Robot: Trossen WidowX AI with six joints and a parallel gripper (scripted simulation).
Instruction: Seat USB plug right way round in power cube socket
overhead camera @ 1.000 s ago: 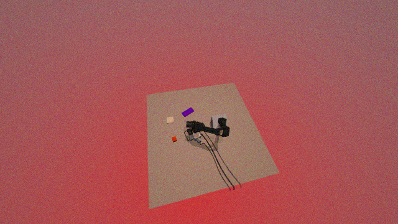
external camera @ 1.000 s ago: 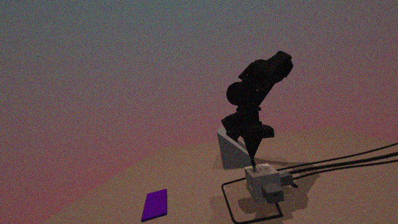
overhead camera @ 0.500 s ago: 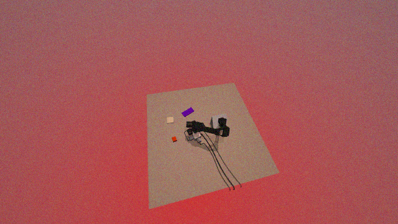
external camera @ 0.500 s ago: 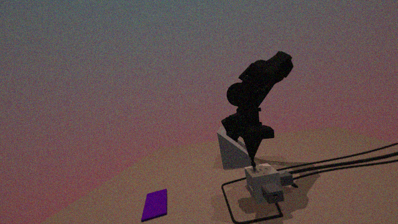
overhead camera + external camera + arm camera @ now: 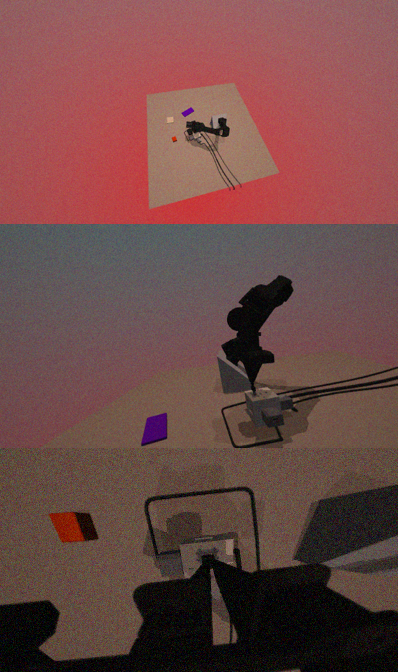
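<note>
The dark USB plug is 2 cm below my gripper tip. From my gripper tip the other things lie so: cream block 25 cm ahead, 27 cm to the right, 11 cm below; purple flat tile 1 cm ahead, 33 cm to the right, 11 cm below.
</note>
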